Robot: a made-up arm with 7 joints.
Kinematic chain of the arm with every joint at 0, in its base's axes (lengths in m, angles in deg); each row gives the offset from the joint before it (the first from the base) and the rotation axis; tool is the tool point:
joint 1: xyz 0 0 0.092 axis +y
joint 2: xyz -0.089 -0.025 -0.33 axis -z
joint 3: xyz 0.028 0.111 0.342 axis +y
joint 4: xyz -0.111 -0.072 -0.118 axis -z
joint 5: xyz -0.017 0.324 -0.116 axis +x
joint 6: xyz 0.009 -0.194 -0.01 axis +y
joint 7: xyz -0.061 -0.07 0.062 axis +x
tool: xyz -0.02 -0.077 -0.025
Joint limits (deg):
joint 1: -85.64..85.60
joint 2: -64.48..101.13
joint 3: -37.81..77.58
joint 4: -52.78..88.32
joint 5: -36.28..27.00
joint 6: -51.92..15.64
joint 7: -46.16..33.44
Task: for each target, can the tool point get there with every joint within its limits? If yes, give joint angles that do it. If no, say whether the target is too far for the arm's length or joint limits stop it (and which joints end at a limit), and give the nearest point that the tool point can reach.
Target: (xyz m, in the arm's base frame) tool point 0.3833 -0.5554 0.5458
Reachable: no: joint limits stop it (at a limit: joint 1, joint 2, joint 3, joint 5, joint 6, joint 7) | nearest point 0.1471 -0.3766 0.4167 | short by 0.323 m
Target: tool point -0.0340 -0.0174 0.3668
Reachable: yes | joints 56.41 -33.75 51.57 11.72 -27.49 10.48 9.01
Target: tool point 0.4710 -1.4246 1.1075
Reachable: no: too far | nearest point 0.0911 -0.4050 0.4351 | short by 1.279 m
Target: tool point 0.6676 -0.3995 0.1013
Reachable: no: joint limits stop it (at a limit: joint 1, joint 2, joint 3, joint 5, joint 6, joint 7) | nearest point 0.4235 -0.2351 0.0624 | short by 0.297 m
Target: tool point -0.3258 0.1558 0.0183
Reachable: yes | joints 14.86 17.09 34.80 76.68 1.01 -45.19 16.84
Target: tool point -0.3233 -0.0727 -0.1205
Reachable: yes | joints -4.24 -10.72 20.13 -15.68 12.49 -4.80 -2.73
